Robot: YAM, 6 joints.
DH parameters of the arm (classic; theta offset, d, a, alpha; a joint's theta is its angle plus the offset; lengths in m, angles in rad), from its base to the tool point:
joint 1: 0 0.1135 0.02 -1.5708
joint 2: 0 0 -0.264 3.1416
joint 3: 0.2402 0 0.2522 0
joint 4: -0.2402 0 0.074 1.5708
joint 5: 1.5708 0 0 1.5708
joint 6: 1.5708 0.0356 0 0
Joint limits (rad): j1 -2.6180..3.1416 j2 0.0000..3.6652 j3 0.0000..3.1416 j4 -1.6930..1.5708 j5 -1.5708..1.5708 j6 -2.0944..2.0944
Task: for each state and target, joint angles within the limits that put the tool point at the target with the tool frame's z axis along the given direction. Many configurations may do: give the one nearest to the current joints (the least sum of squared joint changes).
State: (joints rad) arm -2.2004 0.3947 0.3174 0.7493 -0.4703 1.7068
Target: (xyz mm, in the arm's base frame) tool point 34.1 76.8 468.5 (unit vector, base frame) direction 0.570 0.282 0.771
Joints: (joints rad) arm -1.7746 0.3755 0.8471 1.5690 -0.5252 1.7068
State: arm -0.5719 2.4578 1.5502 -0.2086 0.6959 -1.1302
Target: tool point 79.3 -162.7 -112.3 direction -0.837 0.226 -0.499
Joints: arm -1.0023 2.7957 0.9555 -0.6400 0.6230 -1.1302
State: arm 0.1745 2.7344 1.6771 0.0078 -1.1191 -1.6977
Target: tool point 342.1 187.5 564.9 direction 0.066 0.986 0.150
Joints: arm 0.4216 1.9904 2.5574 -0.2542 -1.0615 -1.6977
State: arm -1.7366 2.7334 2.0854 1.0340 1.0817 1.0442
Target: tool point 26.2 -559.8 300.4 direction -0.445 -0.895 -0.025
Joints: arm -1.4913 2.3390 2.0991 0.2107 0.5407 1.0442
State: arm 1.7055 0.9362 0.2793 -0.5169 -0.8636 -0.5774
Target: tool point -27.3 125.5 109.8 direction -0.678 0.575 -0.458
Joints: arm 1.6009 0.7361 0.0022 0.0780 -0.7213 -0.5774
